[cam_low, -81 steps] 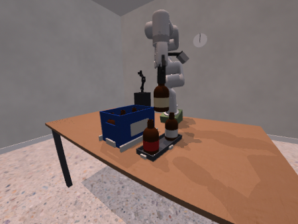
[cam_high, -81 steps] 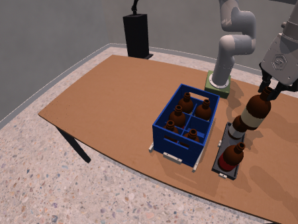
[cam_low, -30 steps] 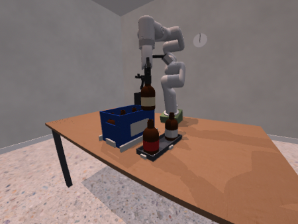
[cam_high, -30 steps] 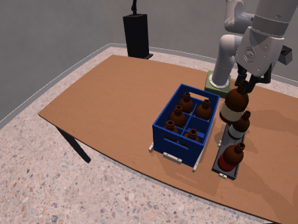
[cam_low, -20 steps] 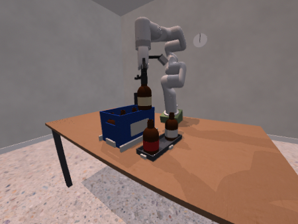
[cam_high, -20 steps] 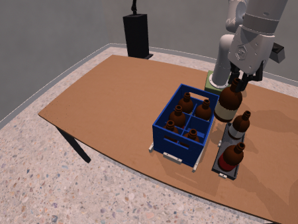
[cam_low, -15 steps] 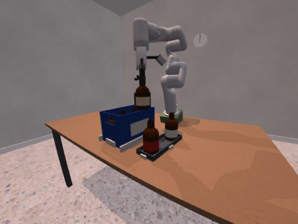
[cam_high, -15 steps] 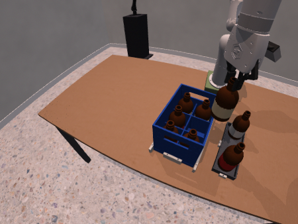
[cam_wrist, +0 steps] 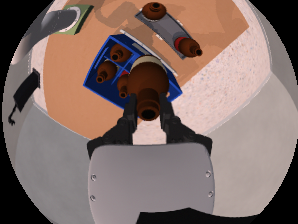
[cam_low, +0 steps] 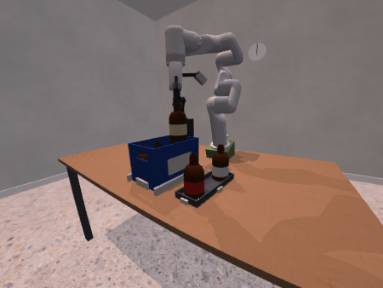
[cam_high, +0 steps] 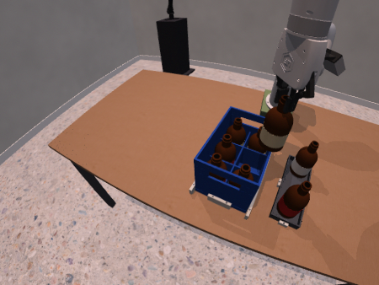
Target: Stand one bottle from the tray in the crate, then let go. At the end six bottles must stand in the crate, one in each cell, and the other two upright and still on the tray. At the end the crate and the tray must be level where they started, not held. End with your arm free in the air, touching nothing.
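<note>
Now: hand 250 mm above the blue crate and 80 mm to the left of it.
</note>
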